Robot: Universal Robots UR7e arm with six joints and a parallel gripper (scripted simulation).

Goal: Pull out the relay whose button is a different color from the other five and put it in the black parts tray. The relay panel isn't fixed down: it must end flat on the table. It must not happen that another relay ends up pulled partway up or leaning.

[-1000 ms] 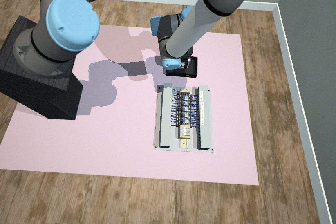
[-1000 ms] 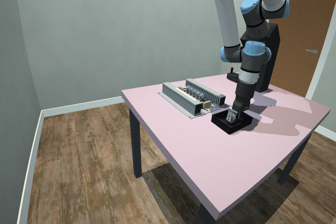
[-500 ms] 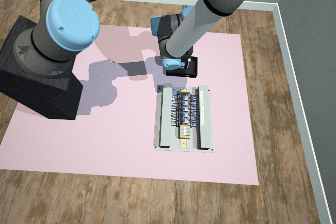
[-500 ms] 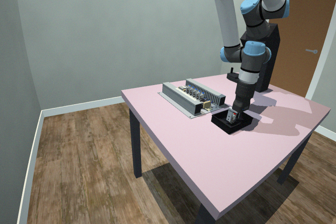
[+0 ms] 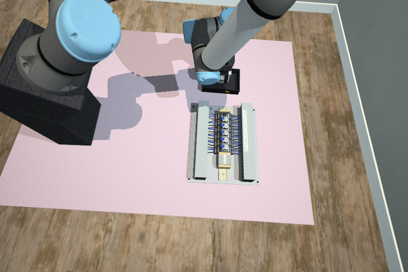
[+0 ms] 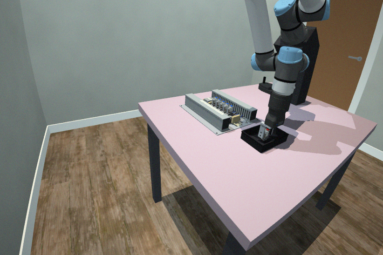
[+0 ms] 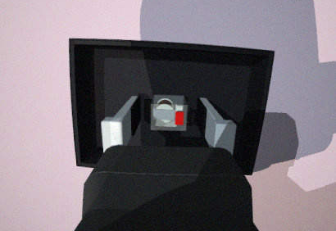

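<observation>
Right now my hand is 10 mm above the red-button relay. From my hand the other things lie so: black parts tray 20 mm below; then grey relay panel 70 mm ahead, 270 mm to the right, 10 mm below.
</observation>
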